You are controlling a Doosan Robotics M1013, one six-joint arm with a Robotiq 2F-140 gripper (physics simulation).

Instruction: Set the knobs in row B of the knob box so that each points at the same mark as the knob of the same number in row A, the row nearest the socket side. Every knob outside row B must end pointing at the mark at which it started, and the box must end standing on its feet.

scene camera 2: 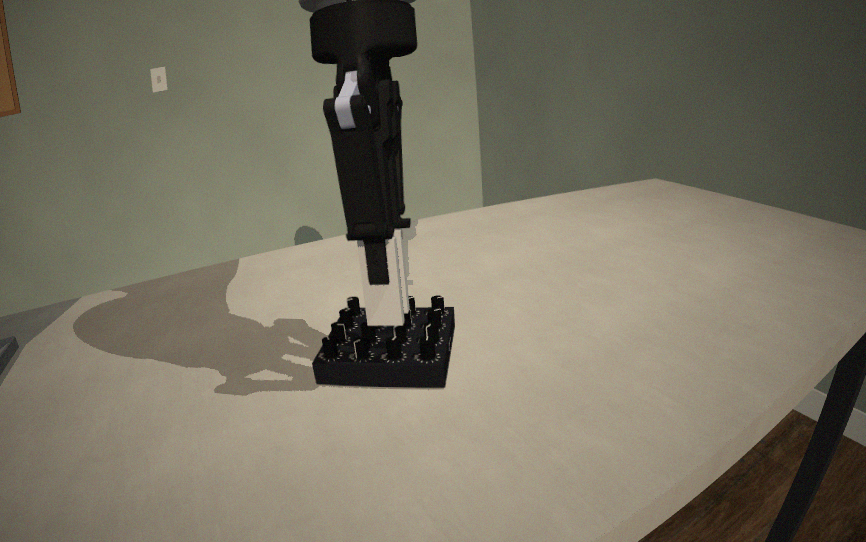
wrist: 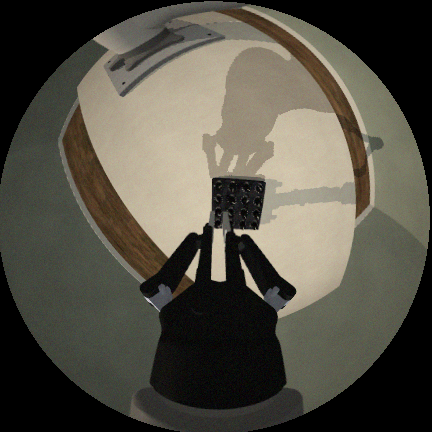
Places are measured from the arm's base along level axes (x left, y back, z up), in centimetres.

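Pixels of known places: gripper, fingertip midpoint: [scene camera 2: 389, 317] [wrist: 218, 217].
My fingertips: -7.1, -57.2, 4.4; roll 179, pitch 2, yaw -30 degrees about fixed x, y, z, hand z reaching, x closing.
Ahead of a thing's pixels: the offset from my fingertips to its top centre, as dx, dy, dz. Level surfaces: height alone.
The black knob box {+3.9, -0.8, -1.9} [scene camera 2: 379, 374] [wrist: 240, 194] sits flat on the table, with several rows of black knobs ringed by pale marks. A front-right knob {-1.6, -2.3, -1.9} [scene camera 2: 426, 348] and a back-right knob {+5.4, -6.3, -1.9} [scene camera 2: 436, 302] stand upright in the scene view. My gripper [scene camera 2: 385, 323] [wrist: 218, 217] points down over the box, its pale fingertips nearly together with a narrow gap and nothing held. In the wrist view the tips lie over the box's lower left part. They hide some knobs in both views. The row letters and the exact knob pointings are too small to read.
The pale table {dz -5.7} [scene camera 2: 549, 396] [wrist: 150, 135] surrounds the box. A grey mounting plate [wrist: 120, 82] lies at the table's upper left in the wrist view, by the arm's base. The arm's shadow falls beside the box. A green wall [scene camera 2: 223, 147] stands behind the table.
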